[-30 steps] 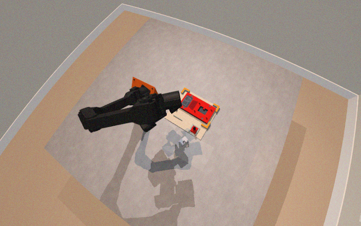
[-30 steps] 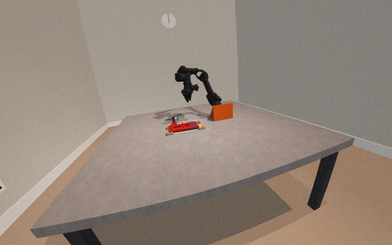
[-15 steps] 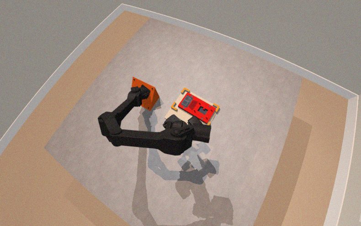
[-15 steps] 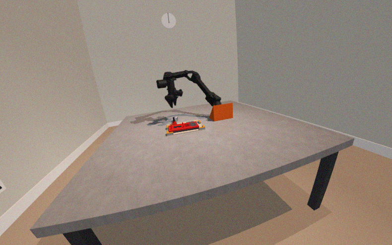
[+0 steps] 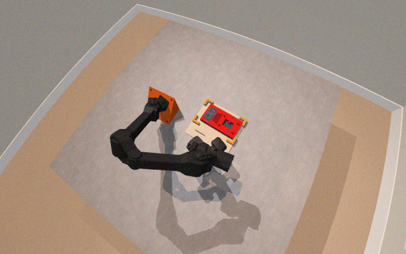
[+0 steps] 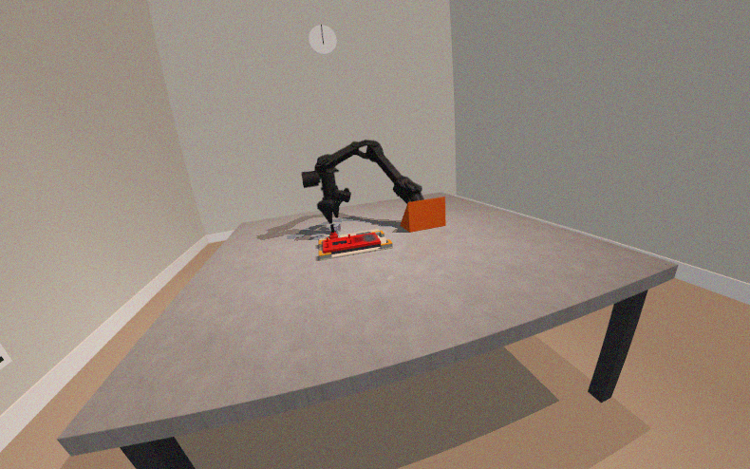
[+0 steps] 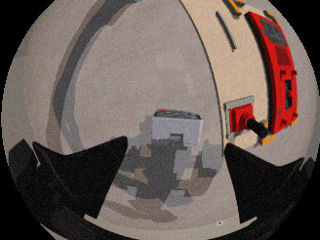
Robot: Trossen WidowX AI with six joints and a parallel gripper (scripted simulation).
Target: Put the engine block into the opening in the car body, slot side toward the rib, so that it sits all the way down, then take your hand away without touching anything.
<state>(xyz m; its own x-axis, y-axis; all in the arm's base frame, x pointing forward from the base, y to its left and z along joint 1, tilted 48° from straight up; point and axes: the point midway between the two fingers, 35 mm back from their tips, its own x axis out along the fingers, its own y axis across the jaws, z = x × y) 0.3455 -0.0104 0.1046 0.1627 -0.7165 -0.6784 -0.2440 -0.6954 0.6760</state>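
Now: gripper tip 3 cm above the engine block.
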